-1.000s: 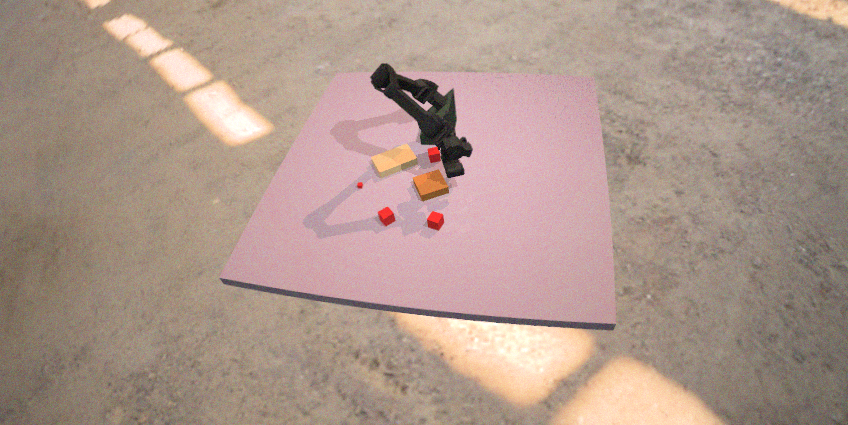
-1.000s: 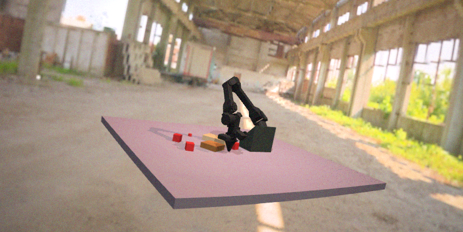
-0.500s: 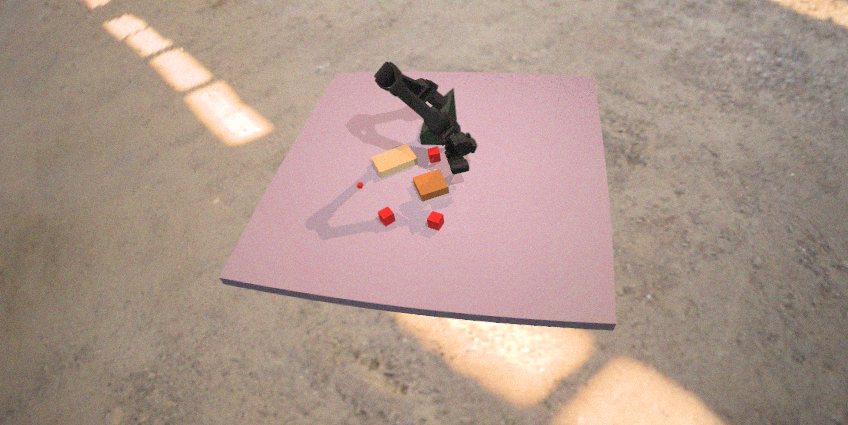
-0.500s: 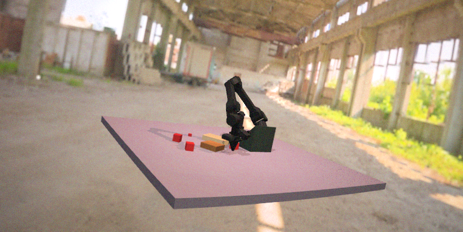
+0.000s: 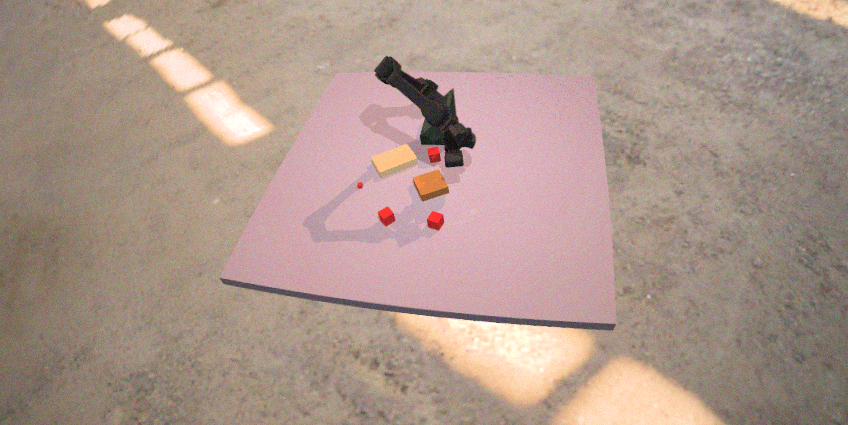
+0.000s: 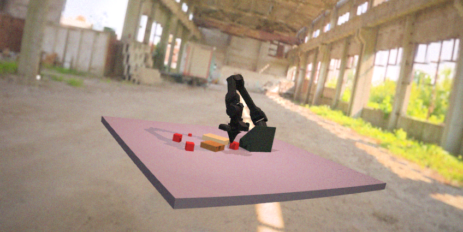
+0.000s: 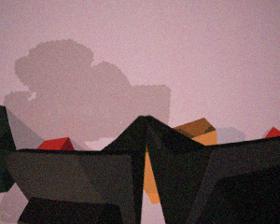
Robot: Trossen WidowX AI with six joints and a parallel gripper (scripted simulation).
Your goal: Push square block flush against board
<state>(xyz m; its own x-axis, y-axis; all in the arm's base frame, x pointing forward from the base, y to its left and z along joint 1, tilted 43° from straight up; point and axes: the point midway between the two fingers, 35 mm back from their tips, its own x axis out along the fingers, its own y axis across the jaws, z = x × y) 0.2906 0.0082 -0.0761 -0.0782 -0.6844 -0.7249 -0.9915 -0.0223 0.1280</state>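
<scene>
The square block is 6 cm ahead of my gripper tip, 9 cm to the right of it and 5 cm below it. Also, from my gripper tip: red piece: 4 cm ahead, 35 cm to the right, 5 cm below; then board: 8 cm behind, 24 cm to the right, 5 cm below.
</scene>
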